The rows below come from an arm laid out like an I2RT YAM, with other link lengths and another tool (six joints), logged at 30 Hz.
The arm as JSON. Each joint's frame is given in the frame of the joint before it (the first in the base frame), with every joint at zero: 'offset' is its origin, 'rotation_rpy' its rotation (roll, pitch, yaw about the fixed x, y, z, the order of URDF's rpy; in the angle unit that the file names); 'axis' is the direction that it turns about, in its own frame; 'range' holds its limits. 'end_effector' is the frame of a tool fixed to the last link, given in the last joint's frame.
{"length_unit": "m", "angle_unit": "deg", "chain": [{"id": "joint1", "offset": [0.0, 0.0, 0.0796], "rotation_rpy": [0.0, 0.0, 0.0], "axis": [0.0, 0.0, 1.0], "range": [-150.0, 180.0]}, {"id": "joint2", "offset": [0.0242, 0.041, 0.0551], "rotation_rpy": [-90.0, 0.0, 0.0], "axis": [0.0, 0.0, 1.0], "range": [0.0, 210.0]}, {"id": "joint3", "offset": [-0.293, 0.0, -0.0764], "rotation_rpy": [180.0, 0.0, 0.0], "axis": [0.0, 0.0, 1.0], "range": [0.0, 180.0]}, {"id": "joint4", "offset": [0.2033, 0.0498, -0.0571], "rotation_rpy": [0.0, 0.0, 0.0], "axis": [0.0, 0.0, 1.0], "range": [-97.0, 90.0]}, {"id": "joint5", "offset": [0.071, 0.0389, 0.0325], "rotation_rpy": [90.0, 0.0, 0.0], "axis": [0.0, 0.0, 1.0], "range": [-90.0, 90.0]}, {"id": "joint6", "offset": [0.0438, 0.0, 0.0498], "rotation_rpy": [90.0, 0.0, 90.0], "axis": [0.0, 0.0, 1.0], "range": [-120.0, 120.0]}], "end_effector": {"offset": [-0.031, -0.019, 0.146], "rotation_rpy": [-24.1, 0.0, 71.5]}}
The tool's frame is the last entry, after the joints.
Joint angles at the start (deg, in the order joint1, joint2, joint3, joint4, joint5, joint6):
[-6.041, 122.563, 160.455, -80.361, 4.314, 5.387]
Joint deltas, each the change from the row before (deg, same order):
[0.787, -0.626, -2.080, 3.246, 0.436, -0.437]
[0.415, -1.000, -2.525, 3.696, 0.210, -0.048]
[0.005, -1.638, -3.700, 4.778, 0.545, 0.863]
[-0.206, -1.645, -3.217, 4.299, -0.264, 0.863]
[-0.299, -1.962, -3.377, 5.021, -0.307, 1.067]
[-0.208, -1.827, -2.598, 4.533, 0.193, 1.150]
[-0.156, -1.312, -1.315, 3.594, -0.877, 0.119]
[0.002, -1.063, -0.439, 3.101, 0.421, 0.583]
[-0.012, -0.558, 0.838, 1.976, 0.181, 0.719]
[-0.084, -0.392, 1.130, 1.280, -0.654, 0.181]
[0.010, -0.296, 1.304, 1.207, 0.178, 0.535]
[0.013, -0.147, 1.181, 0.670, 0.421, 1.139]
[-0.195, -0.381, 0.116, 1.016, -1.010, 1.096]
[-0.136, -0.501, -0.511, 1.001, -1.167, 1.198]
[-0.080, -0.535, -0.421, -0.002, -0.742, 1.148]
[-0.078, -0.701, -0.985, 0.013, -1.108, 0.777]
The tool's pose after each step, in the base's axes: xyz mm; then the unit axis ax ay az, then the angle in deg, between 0 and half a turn. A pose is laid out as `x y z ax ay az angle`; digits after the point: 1 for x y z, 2 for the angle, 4 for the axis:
517.3 -44.9 381.1 -0.1430 0.9853 0.0936 134.58
523.5 -42.4 388.1 -0.1497 0.9847 0.0896 132.54
529.0 -44.9 397.7 -0.1448 0.9859 0.0842 129.67
532.4 -46.6 408.8 -0.1421 0.9862 0.0849 126.71
535.0 -49.0 424.6 -0.1390 0.9866 0.0854 122.83
535.7 -52.2 442.6 -0.1340 0.9875 0.0827 118.79
535.5 -50.7 460.7 -0.1439 0.9860 0.0840 115.25
534.0 -52.2 480.9 -0.1444 0.9865 0.0778 111.46
531.5 -53.0 501.0 -0.1447 0.9866 0.0751 107.95
528.1 -51.3 518.3 -0.1533 0.9852 0.0765 105.19
524.1 -51.7 535.8 -0.1546 0.9852 0.0740 102.30
520.6 -53.1 548.9 -0.1476 0.9862 0.0756 99.98
517.7 -51.7 558.2 -0.1490 0.9849 0.0884 98.19
515.5 -49.3 564.1 -0.1502 0.9831 0.1049 96.93
512.5 -47.8 566.3 -0.1466 0.9820 0.1194 96.54
509.8 -44.8 565.9 -0.1476 0.9799 0.1345 96.69

